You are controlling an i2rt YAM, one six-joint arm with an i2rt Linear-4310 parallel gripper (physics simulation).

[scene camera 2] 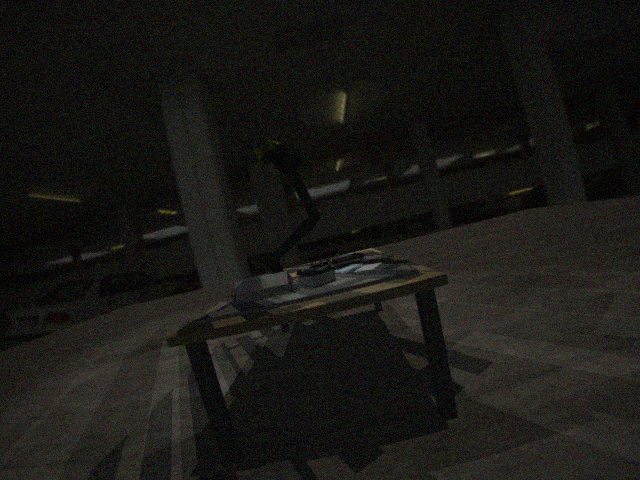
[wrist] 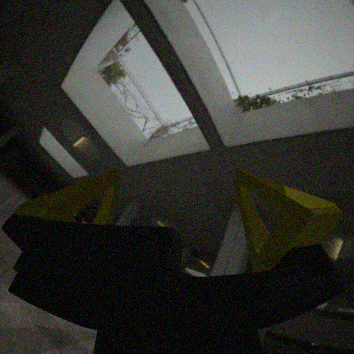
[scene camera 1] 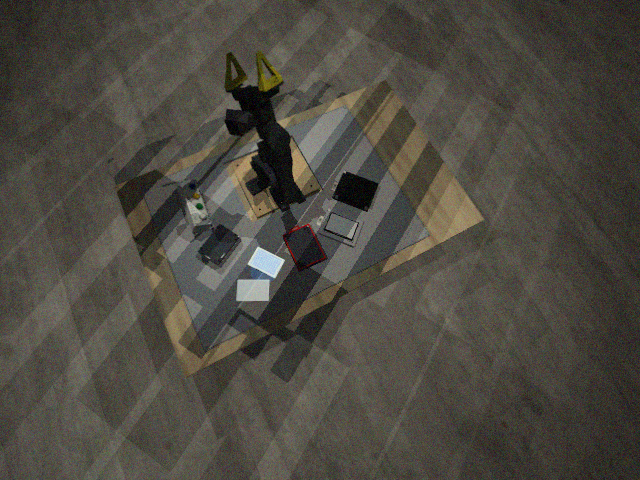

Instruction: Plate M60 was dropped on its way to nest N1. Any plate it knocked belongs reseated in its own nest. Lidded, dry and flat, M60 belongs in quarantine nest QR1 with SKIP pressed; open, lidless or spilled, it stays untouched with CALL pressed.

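Places are measured from the arm's base along level axes (x ahead, y left, z up), in centimetres.
Pixels of known places: gripper, between the fingertips: (scene camera 2: 260,143) (wrist: 176,174) (scene camera 1: 242,52).
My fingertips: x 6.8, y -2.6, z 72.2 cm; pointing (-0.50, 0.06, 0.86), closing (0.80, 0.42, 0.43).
For each thing: its top centre in the pictures, then the offset to it from my fingertips. "pt": a spot on its surface instead. Level surfaces: height alone.
- flat white rectangle, a spot on its surface: (scene camera 1: 252,290) pt dx +32.8, dy -29.0, dz -71.5 cm
- red-rimmed dark nest, centre of its top: (scene camera 1: 304,245) (scene camera 2: 347,256) dx +29.5, dy -2.1, dz -67.6 cm
- light-topped plate, centre of its top: (scene camera 1: 341,225) dx +30.7, dy +16.3, dz -68.6 cm
- black square unit, centre of its top: (scene camera 1: 357,187) (scene camera 2: 323,254) dx +20.7, dy +31.4, dz -65.8 cm
- dark clear-looking block, a spot on its surface: (scene camera 1: 219,245) pt dx +10.9, dy -30.4, dz -66.8 cm
- button box, centre of its top: (scene camera 2: 261,275) (scene camera 1: 190,201) dx -10.9, dy -30.8, dz -63.8 cm
- grey mat, height of its surface: dz -72.2 cm
My gripper (scene camera 1: 245,60) (wrist: 176,174) is open and empty, raised well away from the plates beyond the table's back edge. A pale blue, white-rimmed plate (scene camera 1: 266,262) lies askew, partly over a blue patch; a flat white rectangle (scene camera 1: 252,290) lies beside it. A red-rimmed dark nest (scene camera 1: 305,246) is at the middle. A light-topped plate (scene camera 1: 341,226) sits in a grey frame to its right. A black square unit (scene camera 1: 355,190) is behind that. A dark clear-looking block (scene camera 1: 219,245) is at left. The button box (scene camera 1: 196,210) shows blue, yellow and green buttons. Labels, lids and any spill are unreadable.
The arm rises from a wooden base board (scene camera 1: 252,203). A grey mat (scene camera 1: 186,289) covers much of the wooden table (scene camera 1: 454,206) (scene camera 2: 356,299). Small pale objects (scene camera 1: 320,220) lie between the red nest and the grey frame. Strong shadows cross the scene.
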